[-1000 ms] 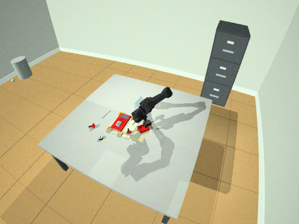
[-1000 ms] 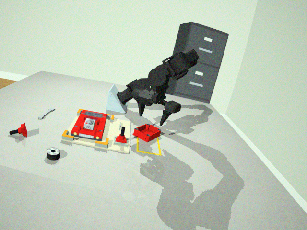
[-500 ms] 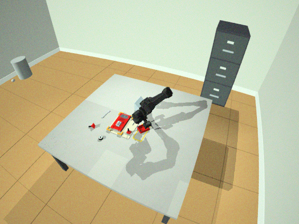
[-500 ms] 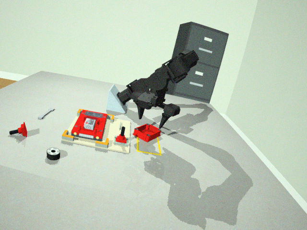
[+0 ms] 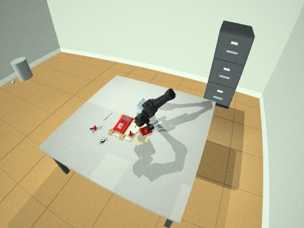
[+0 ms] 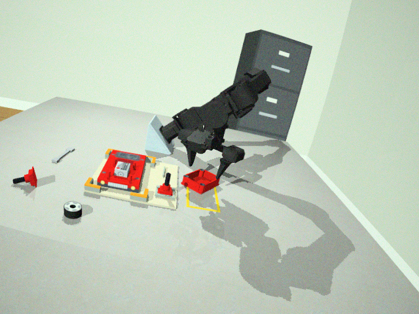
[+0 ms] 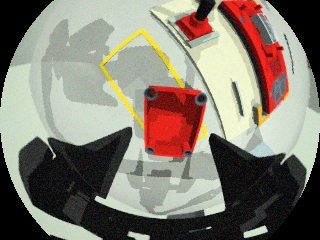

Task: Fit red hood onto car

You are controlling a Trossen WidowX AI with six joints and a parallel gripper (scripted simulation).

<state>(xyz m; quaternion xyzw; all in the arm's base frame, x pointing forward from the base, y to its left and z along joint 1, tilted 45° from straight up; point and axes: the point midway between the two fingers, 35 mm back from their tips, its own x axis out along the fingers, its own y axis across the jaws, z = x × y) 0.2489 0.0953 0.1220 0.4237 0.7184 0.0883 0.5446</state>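
My gripper tip is now 30 mm above the red hood. Round my gripper tip: black post: 110 mm ahead, 90 mm to the right; black wheel: 280 mm ahead, 260 mm to the right, 30 mm below; white engine block: 80 mm ahead, 210 mm to the right, 20 mm below.
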